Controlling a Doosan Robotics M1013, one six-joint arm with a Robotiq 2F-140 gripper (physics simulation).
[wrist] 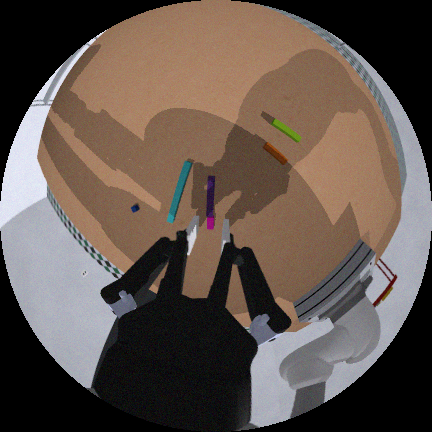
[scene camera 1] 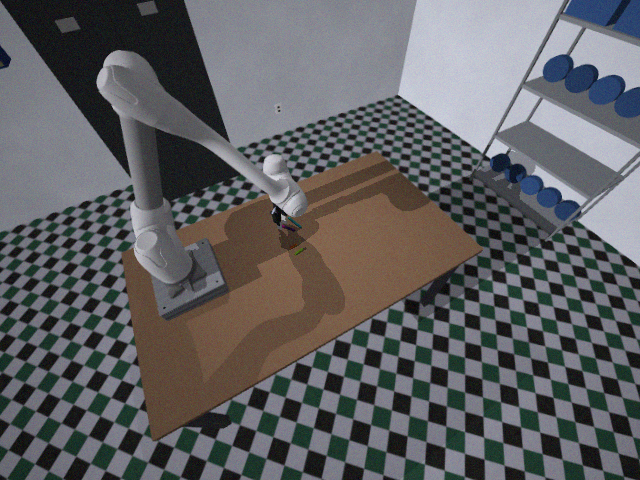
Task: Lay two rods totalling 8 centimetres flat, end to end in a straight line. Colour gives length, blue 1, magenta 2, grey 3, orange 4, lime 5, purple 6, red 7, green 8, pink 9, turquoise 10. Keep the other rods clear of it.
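Where they show: gripper, between the fingertips: [wrist: 210,224] [scene camera 1: 282,225]; arm's base, origin of its link: [wrist: 344,299] [scene camera 1: 181,273].
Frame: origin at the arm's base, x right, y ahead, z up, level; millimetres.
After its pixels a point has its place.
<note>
The purple rod [scene camera 1: 289,227] @(x 71, y 558, z -59 mm) [wrist: 211,196] @(x 75, y 555, z -61 mm) lies flat on the table. The magenta rod [wrist: 210,223] @(x 36, y 538, z -61 mm) lies flat at its near end in the wrist view; the two look in line and end to end, with no gap that I can make out. My gripper [scene camera 1: 279,223] @(x 33, y 537, z -62 mm) [wrist: 210,224] @(x 33, y 537, z -62 mm) is partly open and empty, its fingertips on either side of the magenta rod's near end and apart from it. The turquoise rod [scene camera 1: 294,222] @(x 58, y 601, z -64 mm) [wrist: 180,191] @(x 62, y 600, z -62 mm) lies at a slant left of the purple rod in the wrist view, apart from it.
The orange rod [scene camera 1: 293,246] @(x 180, y 502, z -64 mm) [wrist: 275,153] @(x 176, y 505, z -61 mm) and the lime rod [scene camera 1: 300,251] @(x 227, y 511, z -65 mm) [wrist: 287,130] @(x 220, y 505, z -61 mm) lie to the upper right in the wrist view. The small blue rod [wrist: 135,208] @(x -1, y 664, z -62 mm) lies to the left. The robot's base plate [scene camera 1: 217,283] @(x 160, y 104, z 9 mm) stands on the wooden table [scene camera 1: 398,248] @(x 536, y 901, z -71 mm).
</note>
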